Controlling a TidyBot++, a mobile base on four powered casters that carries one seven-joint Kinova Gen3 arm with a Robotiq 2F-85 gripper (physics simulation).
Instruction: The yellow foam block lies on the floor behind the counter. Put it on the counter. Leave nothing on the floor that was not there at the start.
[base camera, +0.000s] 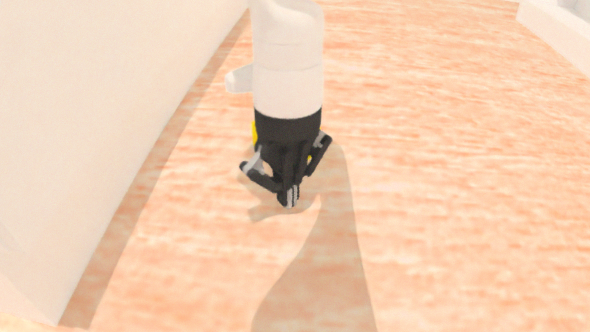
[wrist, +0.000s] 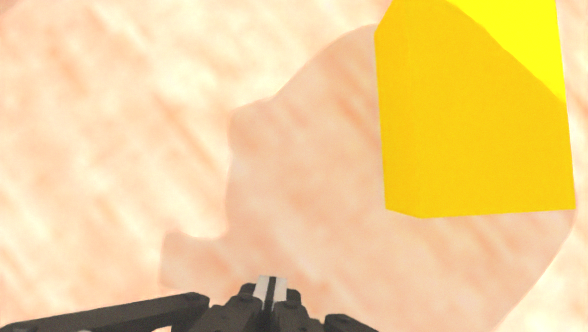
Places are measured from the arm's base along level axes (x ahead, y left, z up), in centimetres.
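Pixels of known places: gripper, fingertip midpoint: (base camera: 288, 203) (wrist: 270, 296).
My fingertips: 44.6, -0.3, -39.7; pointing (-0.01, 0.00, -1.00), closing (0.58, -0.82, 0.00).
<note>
For each thing: its top centre in the pictures, then the offset to it from my fingertips, as dx, dy, dz. "*": a spot on its surface instead. Level surfaces: height alone.
- yellow foam block, middle of its top: (wrist: 490, 93) +12.3, +0.0, +4.5
- yellow block, surface spot: (base camera: 254, 133) * +12.9, +5.0, +2.6
- wood-patterned floor, its level: dz +0.0
The yellow foam block (wrist: 470, 130) lies on the floor, at the upper right of the wrist view, partly cut off by the top edge. In the base camera view small bits of the yellow block (base camera: 254, 133) show behind the gripper; the rest is hidden. My gripper (base camera: 289, 196) (wrist: 270, 296) is shut with nothing between its fingertips. It points down, low over the floor. The fingertips are beside the block, apart from it, on the side nearer the base camera.
A large pale panel (base camera: 90, 100), likely the counter's side, rises at the left of the base camera view. A white low edge (base camera: 555, 35) runs along the upper right. The arm's shadow falls across the wood-patterned floor (base camera: 450, 200).
</note>
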